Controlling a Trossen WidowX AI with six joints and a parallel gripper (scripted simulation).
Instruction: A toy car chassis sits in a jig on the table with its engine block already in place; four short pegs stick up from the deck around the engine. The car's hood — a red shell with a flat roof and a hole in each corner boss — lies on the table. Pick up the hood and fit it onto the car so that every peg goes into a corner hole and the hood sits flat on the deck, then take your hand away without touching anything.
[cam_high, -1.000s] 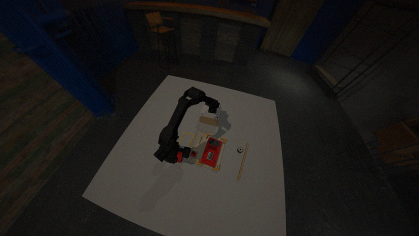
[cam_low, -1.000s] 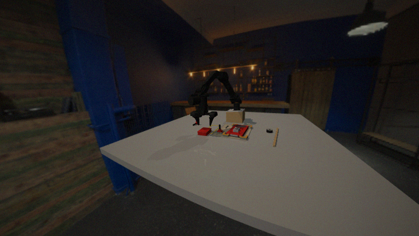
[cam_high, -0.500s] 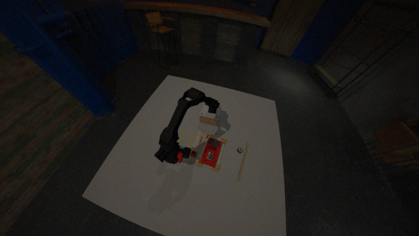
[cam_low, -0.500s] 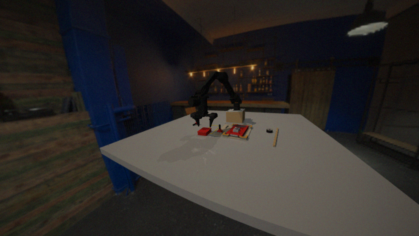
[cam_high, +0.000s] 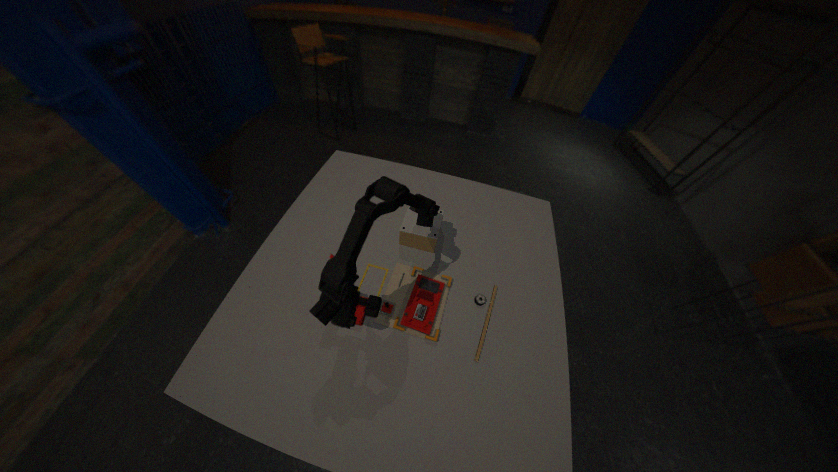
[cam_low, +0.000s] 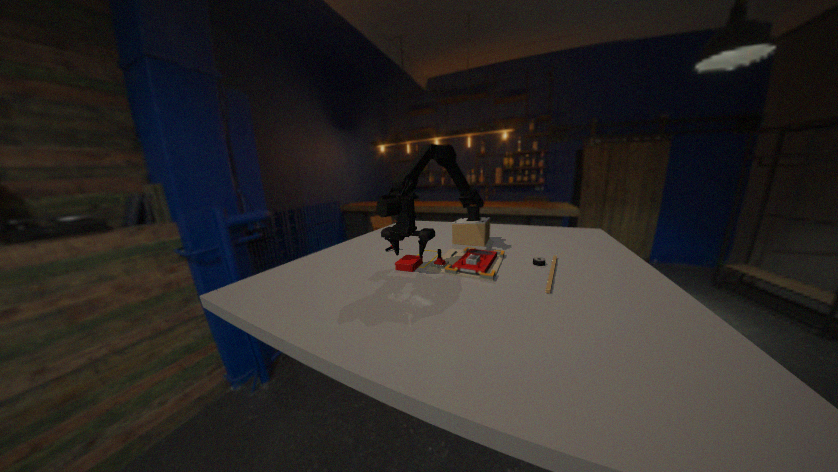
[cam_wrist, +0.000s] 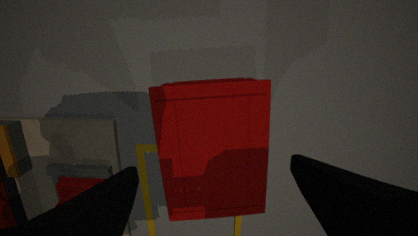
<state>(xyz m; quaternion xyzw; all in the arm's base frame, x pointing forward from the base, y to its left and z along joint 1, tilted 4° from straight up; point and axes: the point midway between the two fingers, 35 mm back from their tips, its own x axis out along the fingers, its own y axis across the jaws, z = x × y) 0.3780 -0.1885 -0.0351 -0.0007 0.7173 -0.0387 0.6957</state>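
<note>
My gripper tip is now 20 mm above the red hood. Also, from my gripper tip: thin wooden stick: 40 mm behind, 470 mm to the left, 30 mm below; small wheel: 120 mm behind, 450 mm to the left, 30 mm below.
</note>
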